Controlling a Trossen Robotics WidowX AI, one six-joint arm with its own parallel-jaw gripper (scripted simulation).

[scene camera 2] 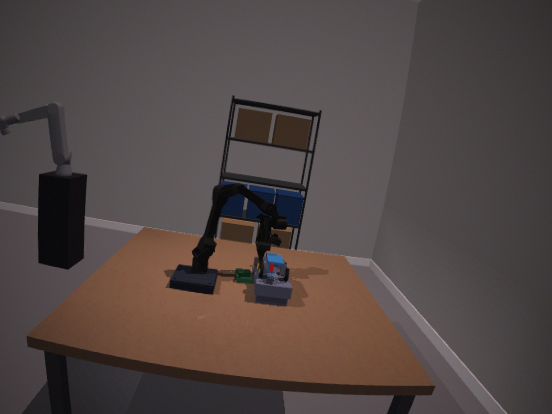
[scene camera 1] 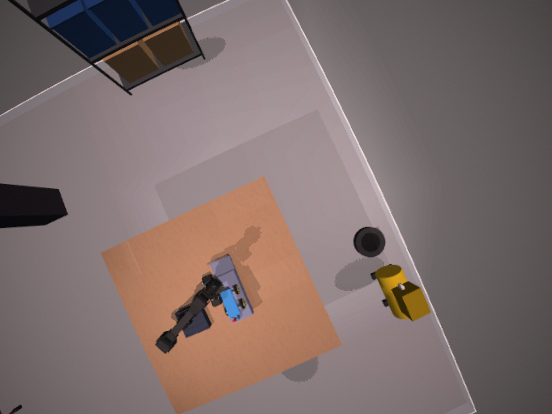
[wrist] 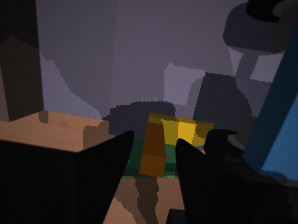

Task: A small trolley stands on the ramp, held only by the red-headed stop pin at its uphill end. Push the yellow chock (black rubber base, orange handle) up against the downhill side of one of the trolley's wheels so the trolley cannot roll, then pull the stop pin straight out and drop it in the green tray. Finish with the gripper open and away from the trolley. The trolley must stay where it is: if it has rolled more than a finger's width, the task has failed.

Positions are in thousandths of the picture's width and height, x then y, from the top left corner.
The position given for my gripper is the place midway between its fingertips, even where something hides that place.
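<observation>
There's a grey ramp (scene camera 2: 512, 699), and I can see the ramp in the wrist view as well (wrist: 723, 306). I'm also seeing a dark wheel (wrist: 740, 650) and a yellow chock (wrist: 545, 578), and there's my gripper (wrist: 522, 623) too.
</observation>
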